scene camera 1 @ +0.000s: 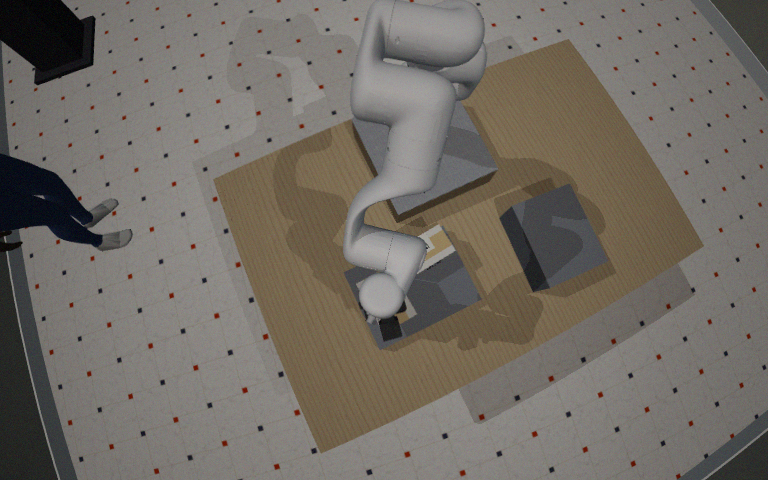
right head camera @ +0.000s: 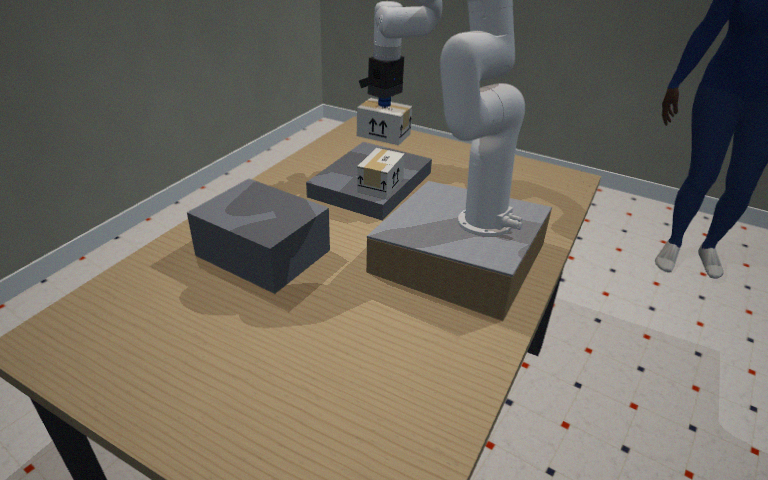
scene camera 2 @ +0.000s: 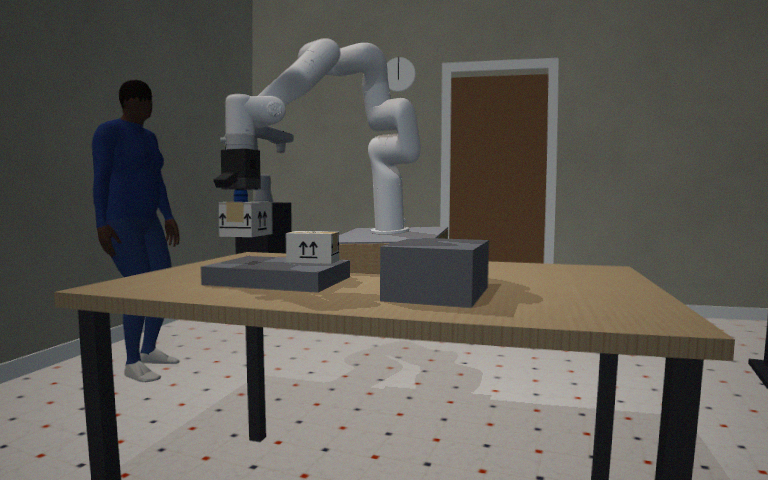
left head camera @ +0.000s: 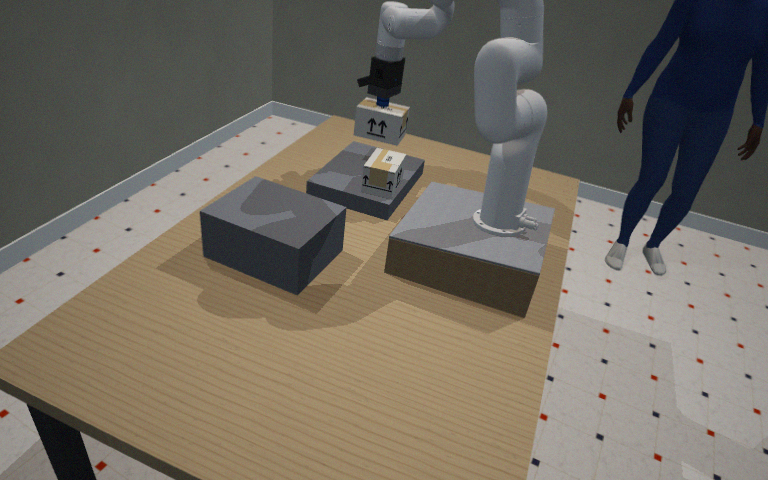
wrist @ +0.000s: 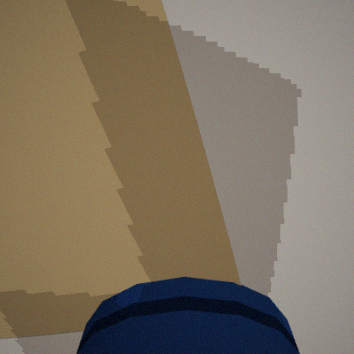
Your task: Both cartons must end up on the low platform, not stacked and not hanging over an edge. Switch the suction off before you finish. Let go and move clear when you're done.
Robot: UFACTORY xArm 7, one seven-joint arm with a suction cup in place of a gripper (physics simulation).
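Places are measured from the arm's base along level axes (x ahead, y left, z up), in centimetres.
Pixels of known places: end effector, tool point: (right head camera: 384,109) (left head camera: 382,109) (wrist: 183,296); arm's base, origin of the base link: (right head camera: 485,222) (scene camera 2: 389,231) (left head camera: 499,223).
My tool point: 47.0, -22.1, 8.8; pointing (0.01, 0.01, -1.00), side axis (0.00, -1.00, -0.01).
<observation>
Ahead of a thing's pixels: the offset from my tool point to its top centre, as dx, dy, dz.
My suction cup (left head camera: 382,102) (right head camera: 384,102) (scene camera 2: 240,195) (wrist: 187,320) is on the top of a white carton with tan tape @(-0.9, +0.9, +1.3) (left head camera: 380,125) (right head camera: 383,125) (scene camera 2: 244,219) (wrist: 65,150), which hangs level in the air. It is over the far part of the low grey platform @(-3.5, +9.5, -14.9) (left head camera: 334,176) (right head camera: 334,176) (scene camera 1: 447,284) (scene camera 2: 254,277), with a gap below. In scene camera 1 the arm hides much of it. The second carton @(-11.3, +15.3, -7.0) (left head camera: 380,174) (right head camera: 378,174) (scene camera 1: 440,245) (scene camera 2: 311,247) stands upright on the platform, at the corner nearest the robot base. The two cartons are apart.
A taller grey block @(-5.6, +53.3, -7.7) (left head camera: 271,215) (right head camera: 257,215) (scene camera 1: 557,240) (scene camera 2: 427,274) stands beside the low platform. The robot's base stands on a grey-topped pedestal (left head camera: 461,271) (right head camera: 438,274) (scene camera 1: 461,175). A person in blue (left head camera: 696,124) (right head camera: 730,124) (scene camera 2: 130,175) stands beyond the table.
</observation>
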